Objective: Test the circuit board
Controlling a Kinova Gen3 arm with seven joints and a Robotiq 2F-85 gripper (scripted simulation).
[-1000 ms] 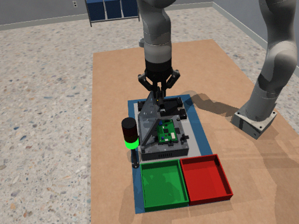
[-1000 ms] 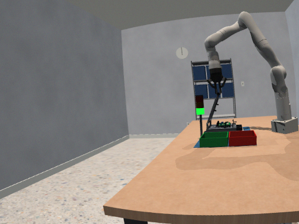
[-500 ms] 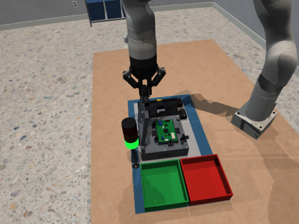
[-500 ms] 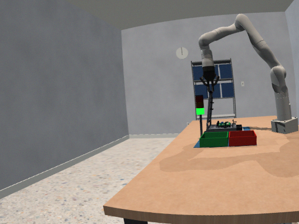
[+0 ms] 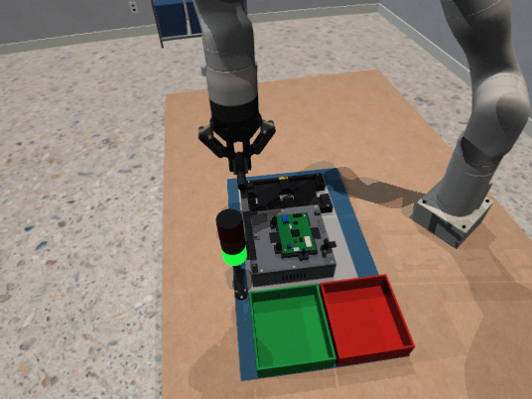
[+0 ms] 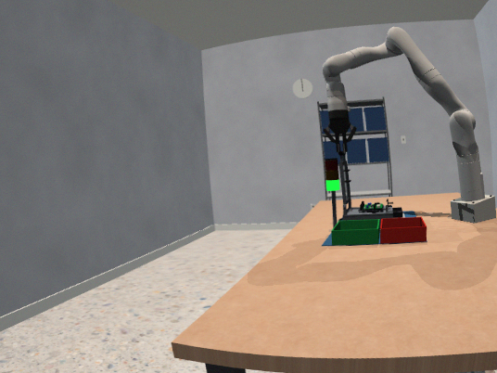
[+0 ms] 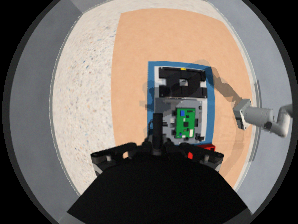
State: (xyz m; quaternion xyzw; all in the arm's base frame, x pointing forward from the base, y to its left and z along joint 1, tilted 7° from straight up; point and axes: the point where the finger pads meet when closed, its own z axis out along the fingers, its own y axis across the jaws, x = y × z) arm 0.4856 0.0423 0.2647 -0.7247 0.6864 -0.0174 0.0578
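My gripper is now 11 cm past the green circuit board and 22 cm above it. From my hand the other things lie so: red bin: 22 cm behind, 19 cm to the left, 28 cm below; then green bin: 7 cm behind, 20 cm to the left, 28 cm below; then tester lid: 10 cm below.
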